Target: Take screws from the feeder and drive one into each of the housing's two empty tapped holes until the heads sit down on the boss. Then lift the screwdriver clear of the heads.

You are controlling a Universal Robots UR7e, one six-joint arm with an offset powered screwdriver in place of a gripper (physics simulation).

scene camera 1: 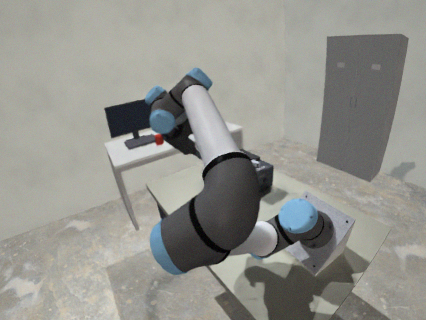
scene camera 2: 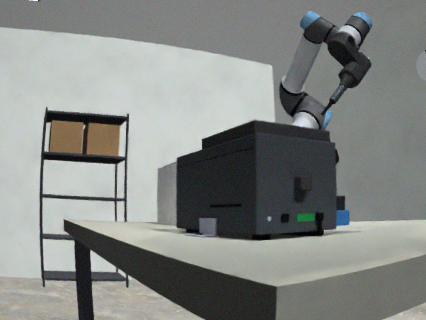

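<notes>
The screw feeder (scene camera 1: 265, 176) (scene camera 2: 295, 185) is a large dark grey box on the table; in scene camera 1 the arm's elbow covers part of it. My screwdriver (scene camera 2: 325, 110) points down and to the left at a slant. In scene camera 2 its tip shows above and behind the feeder's right end, apart from its top. In scene camera 1 the tip is hidden behind the arm. Whether a screw sits on the tip is too small to tell. The housing and its tapped holes cannot be made out in either view.
The arm's base stands on a light grey block (scene camera 1: 342, 220) on the pale table (scene camera 1: 372, 240) (scene camera 2: 225, 255). A blue block (scene camera 2: 342, 218) shows behind the feeder. A desk (scene camera 1: 118, 156) with a monitor (scene camera 1: 125, 118), a grey cabinet (scene camera 1: 357, 100) and a shelf rack (scene camera 2: 42, 200) stand farther off.
</notes>
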